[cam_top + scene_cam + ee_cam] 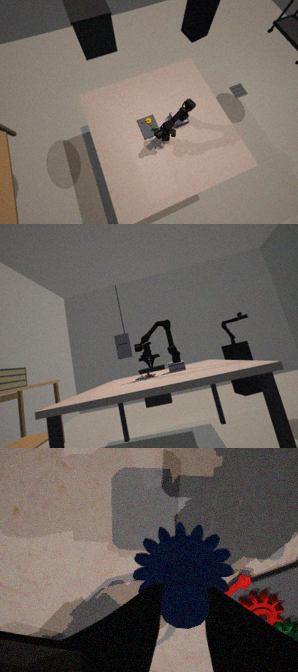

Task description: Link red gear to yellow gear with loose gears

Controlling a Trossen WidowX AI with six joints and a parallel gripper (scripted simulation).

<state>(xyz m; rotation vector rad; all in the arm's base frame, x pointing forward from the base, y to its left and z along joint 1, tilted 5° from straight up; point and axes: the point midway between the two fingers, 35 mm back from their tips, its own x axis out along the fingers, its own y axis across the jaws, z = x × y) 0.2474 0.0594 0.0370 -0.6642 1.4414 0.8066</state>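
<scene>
My gripper tip is now 120 mm to the left of the green gear, 60 mm above it and 30 mm short of it. Round my gripper tip: red gear (80 mm to the right, 70 mm below, 20 mm ahead); then dark blue gear (10 mm below); then red arrow (70 mm below, 60 mm to the right, 10 mm ahead).
</scene>
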